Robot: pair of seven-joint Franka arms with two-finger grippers.
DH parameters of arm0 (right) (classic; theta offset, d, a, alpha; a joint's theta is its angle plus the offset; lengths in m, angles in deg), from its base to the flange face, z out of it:
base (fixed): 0 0 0 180
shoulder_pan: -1.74 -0.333 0 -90
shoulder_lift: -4.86 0 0 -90
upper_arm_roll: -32.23 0.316 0.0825 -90
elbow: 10.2 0 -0.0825 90
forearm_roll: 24.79 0.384 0 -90
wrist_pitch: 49.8 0 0.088 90
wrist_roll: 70.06 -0.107 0 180
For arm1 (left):
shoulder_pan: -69.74 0.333 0 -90
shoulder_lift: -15.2 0 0 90
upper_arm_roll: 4.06 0.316 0.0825 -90
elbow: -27.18 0 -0.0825 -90
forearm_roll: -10.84 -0.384 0 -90
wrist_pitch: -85.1 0 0.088 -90
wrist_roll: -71.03 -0.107 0 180
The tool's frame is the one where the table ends.
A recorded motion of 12 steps. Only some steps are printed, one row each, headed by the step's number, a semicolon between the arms.
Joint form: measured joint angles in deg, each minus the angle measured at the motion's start. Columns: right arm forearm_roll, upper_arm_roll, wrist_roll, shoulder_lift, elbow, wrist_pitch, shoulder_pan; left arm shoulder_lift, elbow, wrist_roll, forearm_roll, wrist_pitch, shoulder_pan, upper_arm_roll.
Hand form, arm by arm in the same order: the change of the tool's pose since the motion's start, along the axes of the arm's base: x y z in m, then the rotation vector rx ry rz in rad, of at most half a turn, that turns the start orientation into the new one. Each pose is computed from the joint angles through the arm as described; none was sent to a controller.
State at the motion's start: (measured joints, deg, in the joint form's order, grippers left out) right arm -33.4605 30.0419 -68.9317 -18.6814 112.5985 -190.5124 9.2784; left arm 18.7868 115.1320 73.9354 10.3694 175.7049 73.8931 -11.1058
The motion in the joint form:
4: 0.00 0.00 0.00 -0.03 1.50 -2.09 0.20; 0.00 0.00 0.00 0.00 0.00 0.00 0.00
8: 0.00 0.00 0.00 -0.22 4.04 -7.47 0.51; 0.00 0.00 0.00 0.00 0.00 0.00 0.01
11: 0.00 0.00 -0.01 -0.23 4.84 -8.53 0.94; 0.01 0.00 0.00 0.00 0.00 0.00 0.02
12: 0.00 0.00 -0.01 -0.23 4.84 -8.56 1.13; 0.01 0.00 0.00 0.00 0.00 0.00 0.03
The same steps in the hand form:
4: -0.0063 -0.0002 -0.0068 0.0030 -0.0099 -0.0004; 0.0000 0.0000 0.0000 0.0000 0.0000 0.0000
8: -0.0142 0.0000 -0.0166 0.0071 -0.0564 0.0023; 0.0000 0.0001 0.0000 0.0000 0.0000 0.0002
11: -0.0185 -0.0031 -0.0199 0.0086 -0.0609 -0.0040; 0.0001 0.0002 -0.0001 0.0000 0.0002 0.0003
12: -0.0188 -0.0048 -0.0199 0.0085 -0.0615 -0.0073; 0.0001 0.0003 -0.0001 0.0000 0.0002 0.0005

